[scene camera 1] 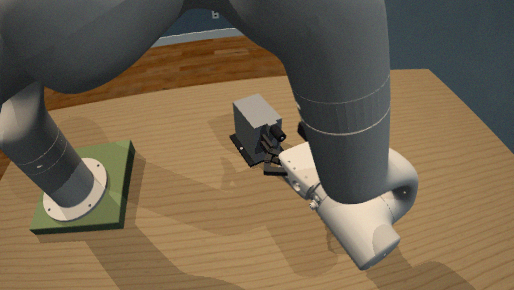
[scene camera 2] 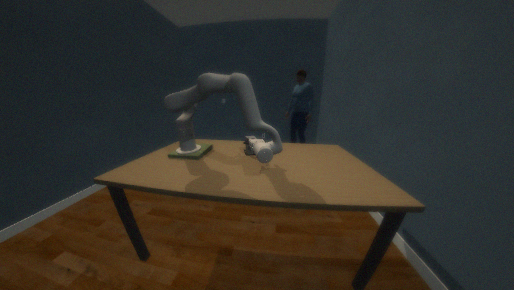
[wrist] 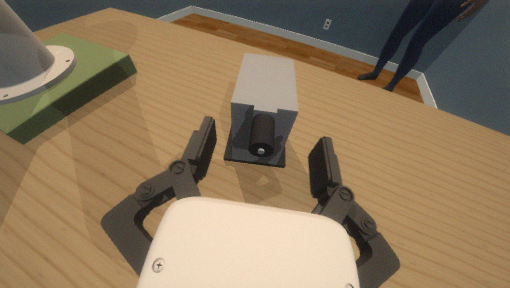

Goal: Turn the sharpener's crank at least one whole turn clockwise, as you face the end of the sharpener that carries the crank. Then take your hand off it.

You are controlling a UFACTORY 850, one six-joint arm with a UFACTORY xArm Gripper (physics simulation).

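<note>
The pencil sharpener point(scene camera 1: 256, 109) point(wrist: 267, 82) is a light grey box upright on a black base plate point(scene camera 1: 243, 150) point(wrist: 255, 162). Its crank end faces my gripper. The crank's black cylindrical knob point(scene camera 1: 277, 133) point(wrist: 262, 134) sticks out near the top of that end, towards me; the crank arm behind it is mostly hidden. My gripper point(scene camera 1: 283, 135) point(wrist: 265, 137) is open and holds nothing. In the wrist view its fingers stand wide on the left and right of the knob, apart from it. In scene camera 2's view the sharpener is mostly hidden behind the wrist.
The arm's base stands on a green block point(scene camera 1: 117, 195) point(scene camera 2: 206, 151) point(wrist: 95, 67) at the left of the wooden table point(scene camera 1: 190, 250) point(scene camera 2: 320, 185) point(wrist: 430, 210). A person point(scene camera 2: 301, 102) point(wrist: 412, 32) stands beyond the far edge. The arm's forearm point(scene camera 1: 345, 115) hides part of the table in scene camera 1's view.
</note>
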